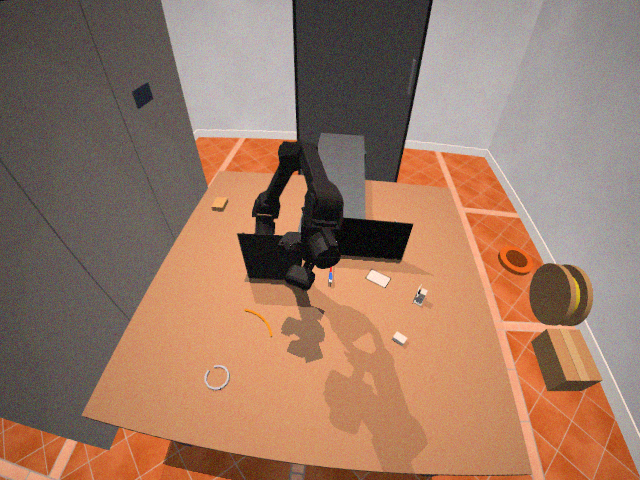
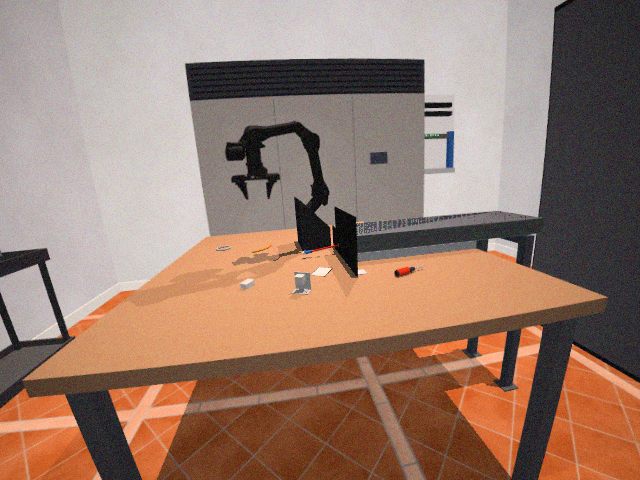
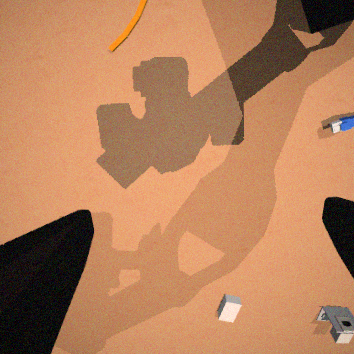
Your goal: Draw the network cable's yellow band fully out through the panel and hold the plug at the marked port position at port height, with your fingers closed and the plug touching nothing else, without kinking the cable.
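Frame: origin at the arm's base, x ahead, y left, z up, level; metres.
Seen in the pictures: gripper, fingertip midpoint: (image 2: 257, 199) (image 3: 207, 215); arm's base, link origin: (image 1: 264, 234) (image 2: 309, 209).
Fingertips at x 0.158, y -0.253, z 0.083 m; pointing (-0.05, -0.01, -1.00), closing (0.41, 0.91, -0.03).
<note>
Pixels of each thing's top centre, then the offset from my fingertips to it. "pt": a spot on its surface instead.
- blue part, top centre: (image 3: 350, 123) (image 1: 330, 276) (image 2: 306, 250) dy +0.170, dx +0.076, dz -0.223 m
- pale tip, surface spot: (image 3: 336, 126) pt dy +0.154, dx +0.073, dz -0.228 m
- Red cable, surface spot: (image 1: 330, 269) pt dy +0.204, dx +0.078, dz -0.225 m
- right plate, top centre: (image 1: 366, 219) (image 2: 343, 210) dy +0.290, dx +0.206, dz -0.056 m
- grey bracket, top centre: (image 3: 346, 338) (image 2: 300, 273) (image 1: 423, 290) dy +0.072, dx +0.396, dz -0.200 m
- white card, top centre: (image 2: 321, 271) (image 1: 378, 278) dy +0.176, dx +0.261, dz -0.255 m
- white block, top centre: (image 3: 229, 312) (image 2: 247, 281) (image 1: 400, 337) dy -0.081, dx +0.286, dz -0.237 m
- orange strip, top centre: (image 1: 257, 321) (image 2: 262, 247) dy +0.004, dx -0.182, dz -0.249 m
- ring, top centre: (image 1: 216, 376) dy -0.185, dx -0.294, dz -0.249 m
- red screwdriver, top centre: (image 2: 410, 266) dy +0.438, dx +0.409, dz -0.234 m
The cable's plug end, with a blue part (image 1: 330, 275) (image 2: 308, 251) (image 3: 346, 123) and a pale tip (image 3: 336, 126), lies low in front of the black panel's gap. Red cable (image 1: 330, 269) (image 2: 324, 248) runs back from it to the panel. The panel shows as a right plate (image 1: 376, 240) (image 2: 346, 241) and a left plate (image 1: 263, 259) (image 2: 311, 229). The yellow band does not show. My gripper (image 2: 257, 197) (image 3: 207, 215) is open and empty, pointing down, well above the table and apart from the plug. A grey bracket (image 1: 420, 296) (image 2: 301, 283) (image 3: 341, 318) stands right of the plug; I cannot tell if it marks the port.
A white card (image 1: 378, 278) (image 2: 321, 271) and a white block (image 1: 399, 338) (image 2: 247, 283) (image 3: 230, 308) lie near the bracket. An orange strip (image 1: 263, 318) (image 2: 262, 249) (image 3: 131, 27) lies front left, a ring (image 1: 227, 380) beyond. A red screwdriver (image 2: 403, 271) lies behind the panel.
</note>
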